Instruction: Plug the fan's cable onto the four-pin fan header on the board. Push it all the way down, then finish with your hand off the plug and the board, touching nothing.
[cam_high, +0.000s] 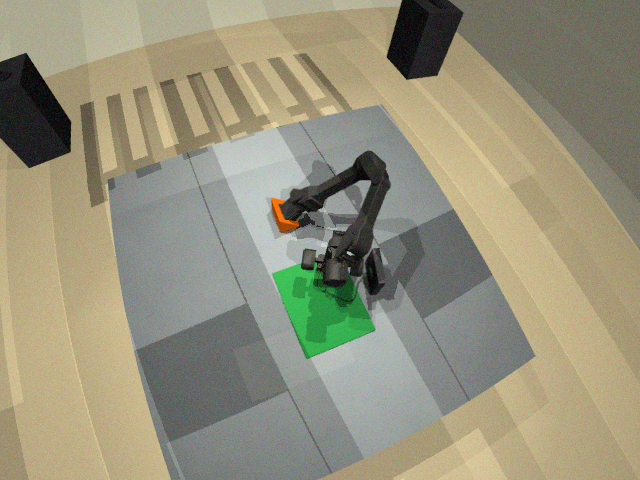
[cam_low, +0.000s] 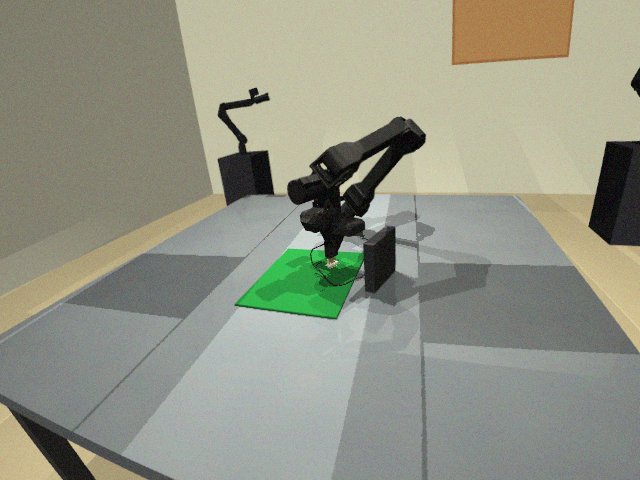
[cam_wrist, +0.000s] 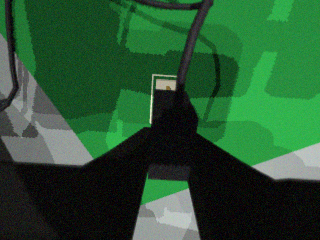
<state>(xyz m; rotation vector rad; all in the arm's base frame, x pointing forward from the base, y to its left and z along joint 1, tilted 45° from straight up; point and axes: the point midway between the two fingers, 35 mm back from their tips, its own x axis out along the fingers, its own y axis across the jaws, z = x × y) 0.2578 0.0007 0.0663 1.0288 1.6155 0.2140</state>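
Now: gripper tip 10 mm below the black plug and 10 mm short of it. The rest, counted from my gripper tip: header (40 mm below, 10 mm ahead); then black fan (120 mm to the left, 60 mm ahead, 20 mm above); then green board (80 mm ahead, 60 mm below, 50 mm to the right).
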